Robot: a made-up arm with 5 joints. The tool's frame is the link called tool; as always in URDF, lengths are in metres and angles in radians. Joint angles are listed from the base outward. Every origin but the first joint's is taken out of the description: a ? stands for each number. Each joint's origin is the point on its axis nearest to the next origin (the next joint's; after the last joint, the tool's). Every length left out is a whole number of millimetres.
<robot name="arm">
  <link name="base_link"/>
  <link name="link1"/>
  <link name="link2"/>
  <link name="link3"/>
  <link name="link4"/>
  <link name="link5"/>
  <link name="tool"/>
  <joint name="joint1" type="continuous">
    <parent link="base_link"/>
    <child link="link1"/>
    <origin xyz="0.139 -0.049 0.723" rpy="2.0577 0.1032 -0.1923"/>
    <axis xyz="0 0 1"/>
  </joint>
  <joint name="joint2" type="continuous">
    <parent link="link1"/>
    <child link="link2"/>
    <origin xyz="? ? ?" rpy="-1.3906 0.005 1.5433"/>
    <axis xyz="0 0 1"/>
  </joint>
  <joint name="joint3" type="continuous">
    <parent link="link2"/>
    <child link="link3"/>
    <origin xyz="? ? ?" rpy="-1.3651 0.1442 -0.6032"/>
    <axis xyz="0 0 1"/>
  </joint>
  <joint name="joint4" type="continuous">
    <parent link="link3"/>
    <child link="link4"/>
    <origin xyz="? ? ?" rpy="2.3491 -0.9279 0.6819"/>
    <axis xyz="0 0 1"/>
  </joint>
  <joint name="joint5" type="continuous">
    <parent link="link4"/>
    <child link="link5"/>
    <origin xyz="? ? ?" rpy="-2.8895 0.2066 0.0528"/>
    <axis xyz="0 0 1"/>
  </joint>
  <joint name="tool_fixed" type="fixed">
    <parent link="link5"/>
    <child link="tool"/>
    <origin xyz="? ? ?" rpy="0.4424 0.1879 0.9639"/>
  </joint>
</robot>
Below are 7 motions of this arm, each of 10 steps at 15 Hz.
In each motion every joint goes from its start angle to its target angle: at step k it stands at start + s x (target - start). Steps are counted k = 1, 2, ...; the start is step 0. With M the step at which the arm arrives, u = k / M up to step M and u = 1 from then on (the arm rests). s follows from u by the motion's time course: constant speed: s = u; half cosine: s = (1 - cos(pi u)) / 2; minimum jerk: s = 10 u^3 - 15 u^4 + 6 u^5.
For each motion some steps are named. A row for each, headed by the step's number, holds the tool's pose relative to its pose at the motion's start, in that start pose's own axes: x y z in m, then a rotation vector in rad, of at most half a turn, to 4 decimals.
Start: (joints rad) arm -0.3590 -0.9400 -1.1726 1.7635 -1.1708
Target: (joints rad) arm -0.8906 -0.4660 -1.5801 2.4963 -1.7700
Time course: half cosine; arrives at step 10
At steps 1, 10:
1: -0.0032 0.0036 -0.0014 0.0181 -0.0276 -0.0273
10: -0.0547 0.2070 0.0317 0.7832 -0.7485 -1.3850

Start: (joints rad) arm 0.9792 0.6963 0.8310 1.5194 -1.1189
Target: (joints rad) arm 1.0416 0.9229 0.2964 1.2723 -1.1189
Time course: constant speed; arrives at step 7
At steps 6, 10:
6: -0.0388 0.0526 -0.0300 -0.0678 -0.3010 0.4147
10: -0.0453 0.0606 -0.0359 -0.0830 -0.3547 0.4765

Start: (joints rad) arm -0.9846 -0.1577 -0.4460 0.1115 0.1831
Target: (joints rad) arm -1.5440 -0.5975 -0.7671 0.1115 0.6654
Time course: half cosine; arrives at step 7
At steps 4, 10:
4: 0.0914 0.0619 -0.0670 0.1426 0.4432 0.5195
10: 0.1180 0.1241 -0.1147 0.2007 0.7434 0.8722

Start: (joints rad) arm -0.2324 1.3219 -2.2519 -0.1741 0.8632
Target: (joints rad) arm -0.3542 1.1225 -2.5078 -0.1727 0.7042
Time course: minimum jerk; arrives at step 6
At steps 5, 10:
5: 0.1004 0.0379 -0.0265 0.1220 0.2257 -0.0982
10: 0.1039 0.0398 -0.0278 0.1245 0.2345 -0.1027

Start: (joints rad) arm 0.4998 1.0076 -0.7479 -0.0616 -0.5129
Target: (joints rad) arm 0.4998 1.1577 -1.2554 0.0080 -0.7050
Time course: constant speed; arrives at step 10
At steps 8, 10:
8: 0.0407 0.0514 0.0212 -0.2432 -0.0610 -0.4782
10: 0.0535 0.0624 0.0245 -0.3048 -0.0844 -0.5978

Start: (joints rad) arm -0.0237 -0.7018 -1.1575 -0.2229 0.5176
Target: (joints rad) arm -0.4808 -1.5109 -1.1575 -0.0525 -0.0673
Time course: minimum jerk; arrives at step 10
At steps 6, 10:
6: 0.0668 0.0824 -0.1458 0.1575 0.3475 -0.0745
10: 0.0465 0.1246 -0.2146 0.1612 0.5510 -0.1614

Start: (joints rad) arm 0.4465 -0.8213 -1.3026 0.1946 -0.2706
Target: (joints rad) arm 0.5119 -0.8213 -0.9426 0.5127 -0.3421
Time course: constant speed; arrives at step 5
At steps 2, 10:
2: -0.0182 -0.0125 -0.0072 0.0969 -0.1336 -0.0619
10: -0.0420 -0.0300 -0.0224 0.2661 -0.3140 -0.1704

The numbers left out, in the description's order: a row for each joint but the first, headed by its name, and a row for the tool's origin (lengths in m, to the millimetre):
joint2: -0.108 -0.037 0
joint3: 0.364 -0.135 0
joint4: -0.132 0.018 0
joint5: -0.053 0.023 0
tool: 0.033 -0.043 0

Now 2 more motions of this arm.
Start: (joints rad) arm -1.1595 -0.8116 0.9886 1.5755 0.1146
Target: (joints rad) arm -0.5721 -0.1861 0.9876 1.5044 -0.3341
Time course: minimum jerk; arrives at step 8
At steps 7, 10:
7: 0.0039 0.0747 0.0718 0.1036 -0.8623 0.2538
10: 0.0028 0.0765 0.0734 0.1047 -0.8756 0.2588

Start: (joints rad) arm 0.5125 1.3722 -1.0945 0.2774 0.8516
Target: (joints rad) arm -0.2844 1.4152 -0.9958 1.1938 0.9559
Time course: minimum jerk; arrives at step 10
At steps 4, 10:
4: 0.0149 0.0192 0.0054 0.1181 -0.2500 -0.1371
10: 0.0356 0.0543 0.0334 0.5776 -0.6522 -0.4356

